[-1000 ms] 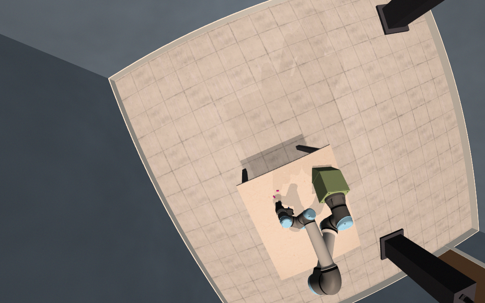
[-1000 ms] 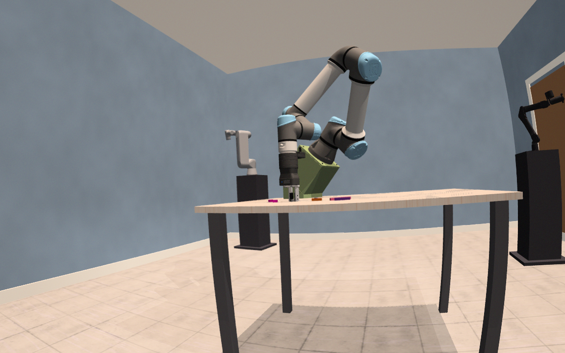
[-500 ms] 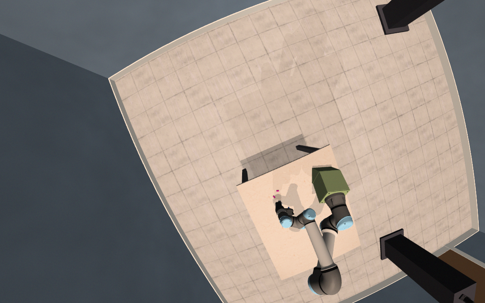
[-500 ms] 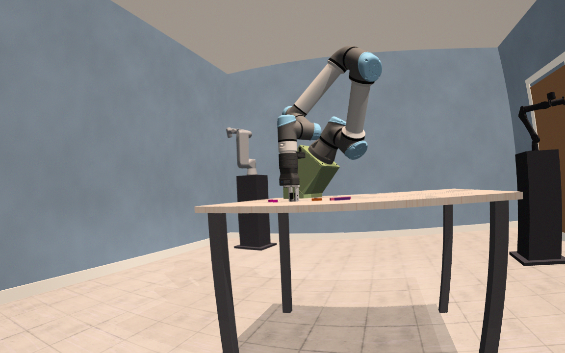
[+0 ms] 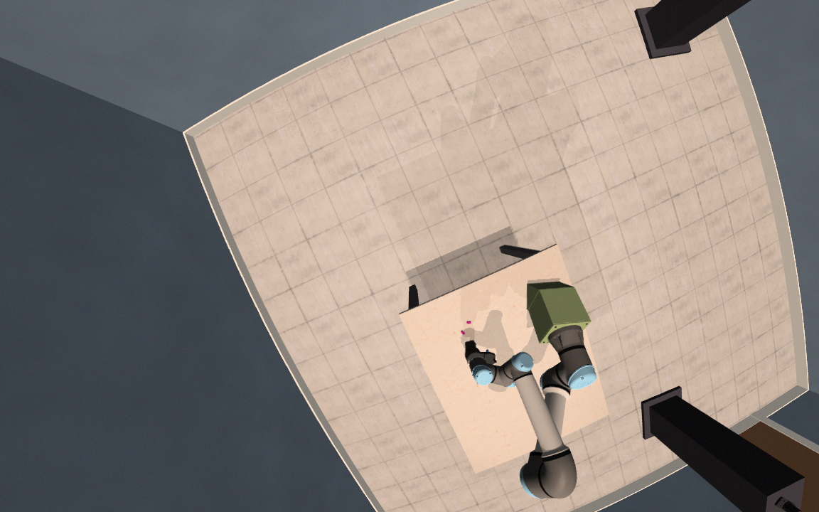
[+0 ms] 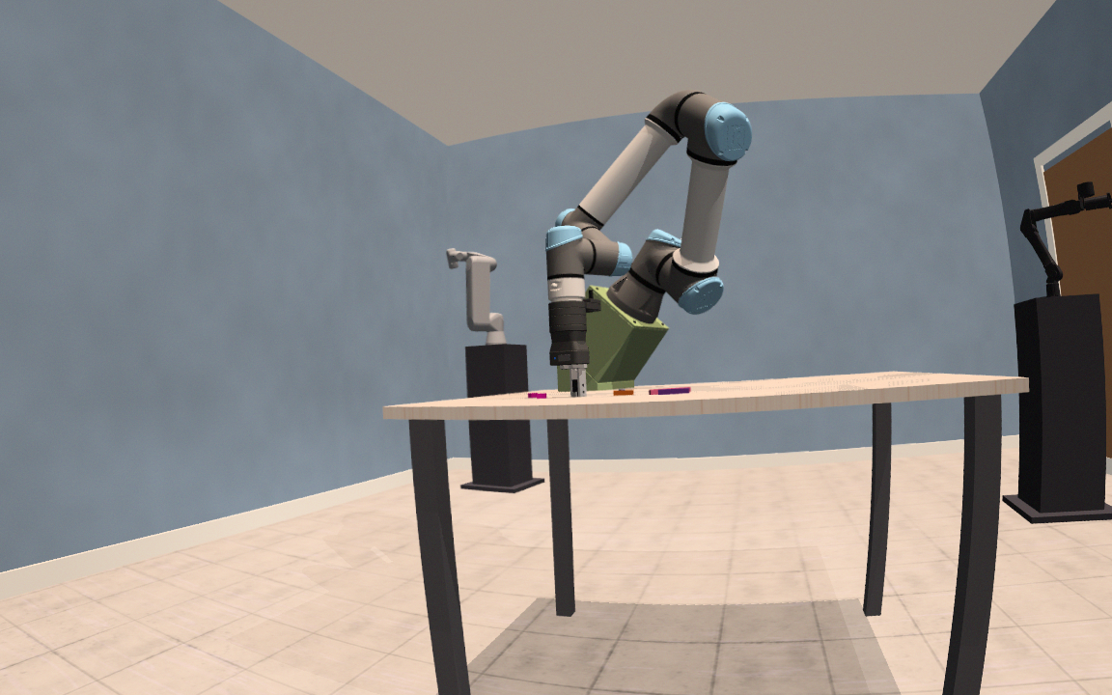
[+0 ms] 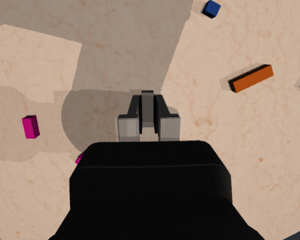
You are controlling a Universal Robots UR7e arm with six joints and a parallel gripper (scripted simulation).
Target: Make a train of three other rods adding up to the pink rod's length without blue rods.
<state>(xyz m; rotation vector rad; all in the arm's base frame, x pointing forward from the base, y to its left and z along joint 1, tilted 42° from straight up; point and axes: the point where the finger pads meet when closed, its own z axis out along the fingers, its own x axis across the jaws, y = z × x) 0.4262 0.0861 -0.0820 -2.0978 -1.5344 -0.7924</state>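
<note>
Now: the grey rod 1 cm below my hand. Round my hand: orange rod: 10 cm to the left, 1 cm below, 1 cm behind; then small blue rod: 7 cm to the left, 7 cm behind, 1 cm below; then pink rod: 19 cm to the left, 1 cm below, 1 cm behind.
</note>
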